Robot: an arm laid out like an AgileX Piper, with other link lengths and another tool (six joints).
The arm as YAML. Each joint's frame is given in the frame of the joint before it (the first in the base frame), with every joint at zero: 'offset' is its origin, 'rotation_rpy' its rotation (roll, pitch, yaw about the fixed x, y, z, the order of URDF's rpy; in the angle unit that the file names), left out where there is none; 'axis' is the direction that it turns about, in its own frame. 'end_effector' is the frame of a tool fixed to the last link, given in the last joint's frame.
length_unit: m
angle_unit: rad
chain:
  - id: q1
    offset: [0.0, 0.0, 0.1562]
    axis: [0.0, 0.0, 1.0]
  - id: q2
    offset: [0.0, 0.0, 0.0]
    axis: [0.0, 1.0, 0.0]
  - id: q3
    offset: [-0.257, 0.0, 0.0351]
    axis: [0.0, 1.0, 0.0]
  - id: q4
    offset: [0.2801, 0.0, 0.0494]
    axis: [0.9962, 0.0, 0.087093]
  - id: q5
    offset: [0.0, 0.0, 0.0]
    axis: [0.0, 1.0, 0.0]
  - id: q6
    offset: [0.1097, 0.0, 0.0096]
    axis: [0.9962, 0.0, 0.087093]
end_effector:
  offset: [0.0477, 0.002, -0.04]
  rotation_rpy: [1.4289, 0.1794, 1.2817]
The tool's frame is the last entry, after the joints.
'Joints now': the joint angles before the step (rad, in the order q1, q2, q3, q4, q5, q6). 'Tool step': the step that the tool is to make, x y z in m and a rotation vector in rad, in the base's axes. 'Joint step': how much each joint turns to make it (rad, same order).
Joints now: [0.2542 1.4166 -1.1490 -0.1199 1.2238 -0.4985]
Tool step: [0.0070 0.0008 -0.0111 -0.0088 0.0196 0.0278]
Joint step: [-0.0001 0.0405 0.0003 -0.0001 -0.0226 -0.0258]
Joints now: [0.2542 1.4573 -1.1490 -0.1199 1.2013 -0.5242]
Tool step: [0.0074 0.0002 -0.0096 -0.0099 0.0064 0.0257]
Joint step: [-0.0001 0.0347 -0.0003 -0.0058 -0.0284 -0.0215]
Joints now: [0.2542 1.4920 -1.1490 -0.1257 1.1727 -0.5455]
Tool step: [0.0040 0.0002 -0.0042 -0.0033 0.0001 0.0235]
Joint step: [0.0001 0.0148 -0.0002 -0.0006 -0.0163 -0.0216]
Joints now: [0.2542 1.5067 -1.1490 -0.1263 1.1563 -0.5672]
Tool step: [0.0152 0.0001 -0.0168 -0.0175 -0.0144 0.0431]
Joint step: [0.0000 0.0576 0.0002 -0.0200 -0.0715 -0.0285]
